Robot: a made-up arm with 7 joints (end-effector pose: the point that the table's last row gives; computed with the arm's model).
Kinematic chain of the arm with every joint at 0, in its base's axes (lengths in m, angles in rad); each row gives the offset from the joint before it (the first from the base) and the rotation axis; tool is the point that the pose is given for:
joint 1: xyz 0 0 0.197 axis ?
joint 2: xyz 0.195 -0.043 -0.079 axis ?
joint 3: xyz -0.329 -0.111 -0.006 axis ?
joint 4: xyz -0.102 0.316 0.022 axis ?
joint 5: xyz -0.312 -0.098 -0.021 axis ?
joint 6: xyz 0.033 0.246 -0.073 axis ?
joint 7: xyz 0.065 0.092 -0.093 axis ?
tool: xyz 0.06 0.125 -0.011
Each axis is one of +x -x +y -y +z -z.
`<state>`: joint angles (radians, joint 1 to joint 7).
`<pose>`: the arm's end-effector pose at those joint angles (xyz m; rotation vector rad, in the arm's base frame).
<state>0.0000 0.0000 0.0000 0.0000 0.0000 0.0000 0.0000</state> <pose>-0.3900 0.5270 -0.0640 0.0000 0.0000 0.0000</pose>
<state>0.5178 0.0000 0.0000 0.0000 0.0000 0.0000 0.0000</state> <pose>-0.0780 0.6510 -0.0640 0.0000 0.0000 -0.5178</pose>
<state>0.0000 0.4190 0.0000 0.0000 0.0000 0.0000 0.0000</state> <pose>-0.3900 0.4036 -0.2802 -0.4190 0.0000 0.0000</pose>
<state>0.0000 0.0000 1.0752 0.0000 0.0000 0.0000 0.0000</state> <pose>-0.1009 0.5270 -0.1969 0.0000 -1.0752 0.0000</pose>
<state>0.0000 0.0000 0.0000 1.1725 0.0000 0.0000 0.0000</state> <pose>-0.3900 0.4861 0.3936 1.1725 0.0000 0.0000</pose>
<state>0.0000 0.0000 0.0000 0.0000 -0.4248 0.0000 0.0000</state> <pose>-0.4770 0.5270 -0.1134 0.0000 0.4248 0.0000</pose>
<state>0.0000 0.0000 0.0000 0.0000 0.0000 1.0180 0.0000</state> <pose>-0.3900 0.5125 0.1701 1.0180 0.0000 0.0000</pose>
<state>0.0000 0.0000 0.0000 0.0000 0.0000 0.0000 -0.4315</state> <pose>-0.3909 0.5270 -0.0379 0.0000 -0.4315 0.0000</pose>
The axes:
joint 1: -z
joint 2: -x
joint 3: -y
joint 4: +x
joint 5: -y
joint 6: +x
joint 7: +y

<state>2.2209 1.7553 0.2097 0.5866 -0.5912 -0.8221 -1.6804</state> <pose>0.0972 0.6548 -0.4322 -0.9854 0.8071 -0.3694</pose>
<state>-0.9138 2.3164 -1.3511 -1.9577 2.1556 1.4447 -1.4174</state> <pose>-0.4739 -0.1809 -0.3388 -0.4415 0.4800 0.9259</pose>
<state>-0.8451 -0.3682 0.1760 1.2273 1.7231 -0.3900 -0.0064</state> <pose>-0.2377 -0.3047 0.4753 1.2561 -0.5875 -0.8272</pose>
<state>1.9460 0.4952 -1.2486 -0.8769 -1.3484 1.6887 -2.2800</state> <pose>0.3907 0.2173 0.1607 -1.8249 1.4834 -1.4458</pose>
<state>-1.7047 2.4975 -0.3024 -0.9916 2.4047 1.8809 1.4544</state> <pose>0.3680 -0.7343 -0.0061 2.5065 -0.7237 0.3308</pose>
